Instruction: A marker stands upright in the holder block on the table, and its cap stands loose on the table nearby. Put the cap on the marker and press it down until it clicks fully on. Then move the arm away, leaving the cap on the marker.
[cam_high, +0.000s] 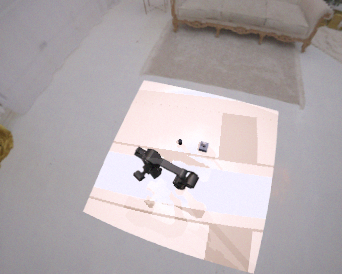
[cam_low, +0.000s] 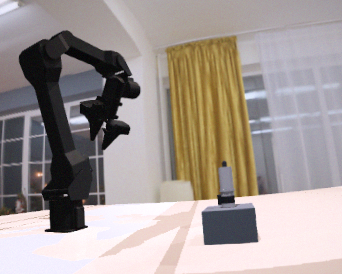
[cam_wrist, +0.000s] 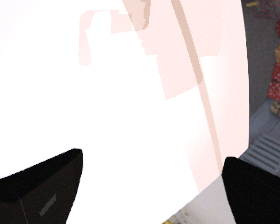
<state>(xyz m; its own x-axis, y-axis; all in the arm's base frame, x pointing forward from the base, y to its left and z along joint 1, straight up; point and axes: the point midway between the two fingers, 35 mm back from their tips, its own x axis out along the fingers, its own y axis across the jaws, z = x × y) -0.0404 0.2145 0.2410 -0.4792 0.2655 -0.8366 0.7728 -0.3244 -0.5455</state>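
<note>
Right now the dark cap is 370 mm ahead of my gripper tip, 190 mm below it and 120 mm to the right of it. From my gripper tip the other things lie so: grey holder block 380 mm ahead, 300 mm to the right, 190 mm below.
</note>
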